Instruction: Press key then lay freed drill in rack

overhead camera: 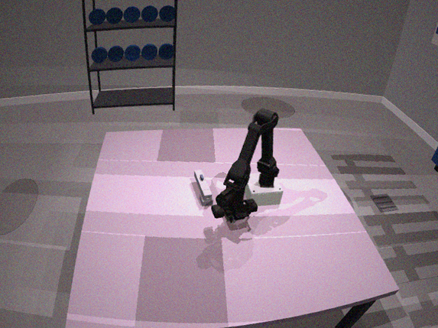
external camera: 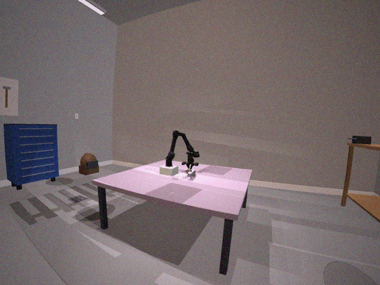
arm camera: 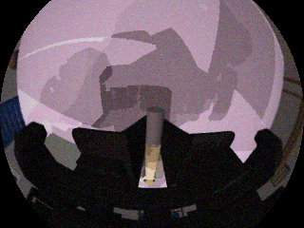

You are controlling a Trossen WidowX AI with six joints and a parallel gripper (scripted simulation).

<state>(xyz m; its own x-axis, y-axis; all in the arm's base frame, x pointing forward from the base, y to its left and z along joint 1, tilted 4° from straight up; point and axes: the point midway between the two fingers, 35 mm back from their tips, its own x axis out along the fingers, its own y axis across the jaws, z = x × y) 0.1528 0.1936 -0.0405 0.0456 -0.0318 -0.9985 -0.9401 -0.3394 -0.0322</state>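
Now: gripper tip 4 cm to the left of the drill, 3 cm below it and 1 cm short of it. The rest, counted from my gripper tip: key (21 cm to the right, 15 cm ahead, 4 cm above); grey rack (5 cm to the right, 2 cm ahead, 1 cm above).
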